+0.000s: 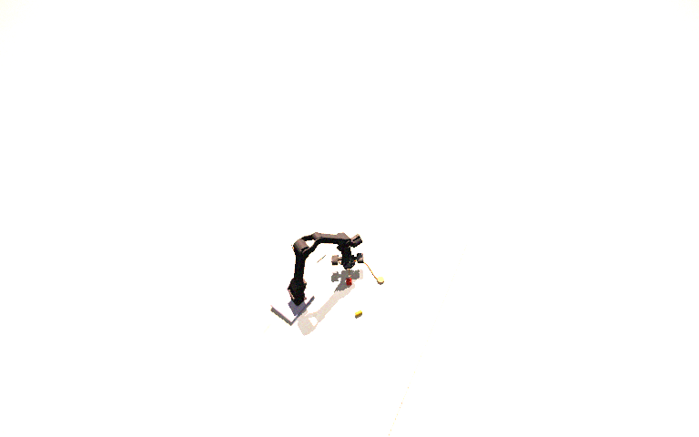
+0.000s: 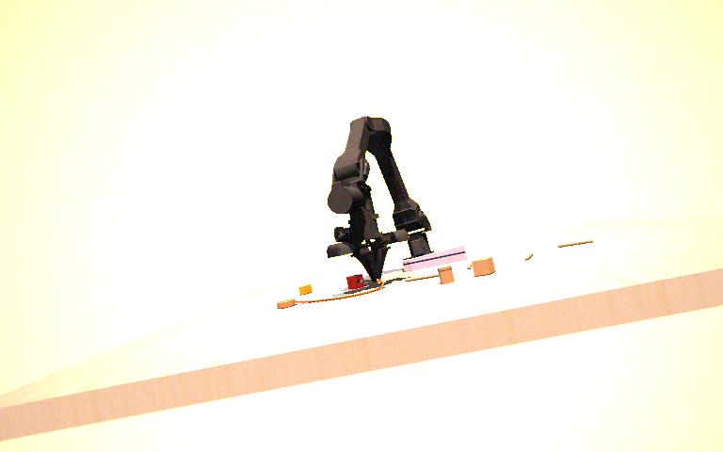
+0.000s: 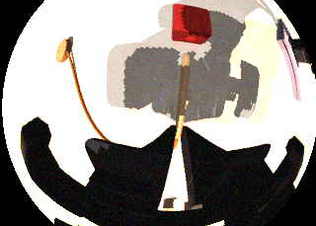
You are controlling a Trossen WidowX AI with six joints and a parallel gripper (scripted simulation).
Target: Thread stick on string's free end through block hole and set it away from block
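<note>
The red block is 7 cm behind my gripper tip and 7 cm to the right of it. Round my gripper tip: short wooden cylinder 14 cm ahead, 17 cm to the left; thin wooden stick 1 cm behind, 1 cm to the right; round wooden button 6 cm ahead, 20 cm to the right, 1 cm below.
</note>
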